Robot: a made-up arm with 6 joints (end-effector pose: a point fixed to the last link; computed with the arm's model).
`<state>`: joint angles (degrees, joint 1 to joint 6).
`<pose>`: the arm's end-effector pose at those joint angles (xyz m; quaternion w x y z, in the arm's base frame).
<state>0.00 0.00 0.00 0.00 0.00 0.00</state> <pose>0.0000 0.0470 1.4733 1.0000 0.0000 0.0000 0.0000</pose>
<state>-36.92 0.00 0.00 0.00 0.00 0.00</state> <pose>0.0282 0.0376 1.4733 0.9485 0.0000 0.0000 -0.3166</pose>
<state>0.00 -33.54 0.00 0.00 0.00 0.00</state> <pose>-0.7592 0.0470 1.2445 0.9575 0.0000 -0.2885 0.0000</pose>
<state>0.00 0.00 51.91 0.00 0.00 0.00</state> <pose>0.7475 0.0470 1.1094 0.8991 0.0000 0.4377 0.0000</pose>
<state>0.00 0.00 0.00 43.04 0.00 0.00</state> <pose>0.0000 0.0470 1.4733 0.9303 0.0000 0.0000 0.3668</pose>
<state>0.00 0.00 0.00 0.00 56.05 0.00</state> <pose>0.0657 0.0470 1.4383 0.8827 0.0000 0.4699 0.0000</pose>
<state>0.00 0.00 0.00 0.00 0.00 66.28</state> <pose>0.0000 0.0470 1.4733 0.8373 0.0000 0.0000 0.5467</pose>
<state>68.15 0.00 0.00 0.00 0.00 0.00</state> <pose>-0.0436 0.0175 1.4733 0.8283 0.0000 0.0000 0.5603</pose>
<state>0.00 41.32 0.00 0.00 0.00 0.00</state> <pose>0.9073 0.0470 1.1312 0.9357 0.0000 0.3528 0.0000</pose>
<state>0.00 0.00 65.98 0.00 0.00 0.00</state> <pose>0.8676 0.0470 0.9101 0.8388 0.0000 0.5445 0.0000</pose>
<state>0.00 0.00 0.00 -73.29 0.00 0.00</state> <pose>0.0000 0.0470 1.4733 0.8023 0.0000 0.0000 -0.5969</pose>
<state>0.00 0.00 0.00 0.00 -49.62 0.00</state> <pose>-0.0603 0.0470 1.4454 0.9077 0.0000 -0.4196 0.0000</pose>
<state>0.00 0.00 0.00 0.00 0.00 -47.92</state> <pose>0.0000 0.0470 1.4733 0.9138 0.0000 0.0000 -0.4061</pose>
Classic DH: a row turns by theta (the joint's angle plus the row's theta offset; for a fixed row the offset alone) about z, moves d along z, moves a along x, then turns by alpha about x. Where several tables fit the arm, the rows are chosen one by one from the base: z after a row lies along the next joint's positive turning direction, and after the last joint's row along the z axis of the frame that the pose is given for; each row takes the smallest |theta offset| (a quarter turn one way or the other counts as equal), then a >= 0, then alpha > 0; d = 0 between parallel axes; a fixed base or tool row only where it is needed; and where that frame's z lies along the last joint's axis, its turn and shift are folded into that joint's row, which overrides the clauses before.
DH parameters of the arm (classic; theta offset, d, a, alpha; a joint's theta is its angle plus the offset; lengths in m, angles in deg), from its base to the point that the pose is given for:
joint 1: 0 0.0992 0 -90
joint 2: -90 0 0.4243 0
joint 3: 90 0.047 0 90
joint 4: 0 0.8706 0 -90
joint 5: 0 0 0 90
joint 6: 0 0.0792 0 0

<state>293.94 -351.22 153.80 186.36 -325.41 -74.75</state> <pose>0.1957 -0.3372 -0.3610 0.4152 0.8989 0.0133 0.1390</pose>
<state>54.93 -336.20 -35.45 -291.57 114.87 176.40</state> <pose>-0.0771 0.0883 1.3128 0.4505 -0.3199 -0.7549 -0.3533</pose>
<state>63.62 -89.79 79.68 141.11 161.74 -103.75</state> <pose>-0.3151 -0.4944 0.8804 0.0996 -0.4243 -0.8994 0.0350</pose>
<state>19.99 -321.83 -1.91 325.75 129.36 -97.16</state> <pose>0.7365 0.2812 1.0643 0.0328 0.6976 -0.6768 0.2329</pose>
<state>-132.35 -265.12 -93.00 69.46 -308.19 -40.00</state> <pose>-0.2420 -0.4218 0.9815 0.5642 0.1012 0.4305 -0.6972</pose>
